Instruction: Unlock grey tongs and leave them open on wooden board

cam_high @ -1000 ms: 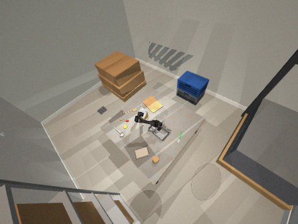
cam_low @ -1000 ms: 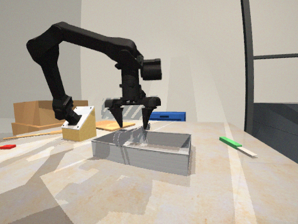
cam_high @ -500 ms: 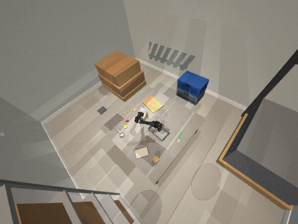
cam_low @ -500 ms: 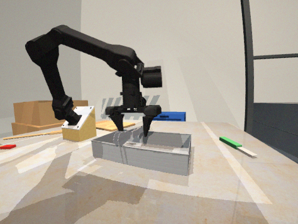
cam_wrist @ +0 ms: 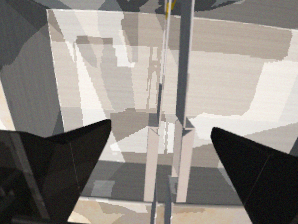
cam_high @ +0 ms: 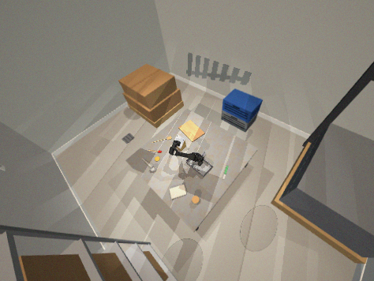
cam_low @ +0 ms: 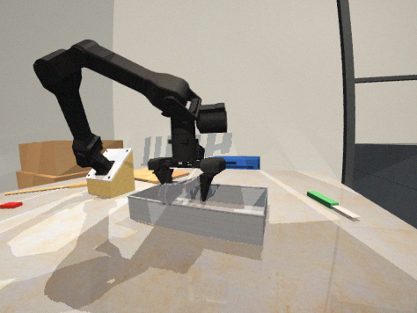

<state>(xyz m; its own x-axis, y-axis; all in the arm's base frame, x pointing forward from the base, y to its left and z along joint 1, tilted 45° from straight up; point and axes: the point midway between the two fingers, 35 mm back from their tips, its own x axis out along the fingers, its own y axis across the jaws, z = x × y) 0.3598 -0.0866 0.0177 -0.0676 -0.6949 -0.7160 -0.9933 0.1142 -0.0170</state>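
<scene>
The grey roasting tin is 30 mm ahead of my gripper tip, 10 mm to the left of it and 10 mm below it. Also, from my gripper tip: green-handled tool (360 mm ahead, 100 mm to the left, 30 mm below); pale board (40 mm ahead, 420 mm to the right, 30 mm below); wooden board (400 mm behind, 410 mm to the left, 30 mm below).
</scene>
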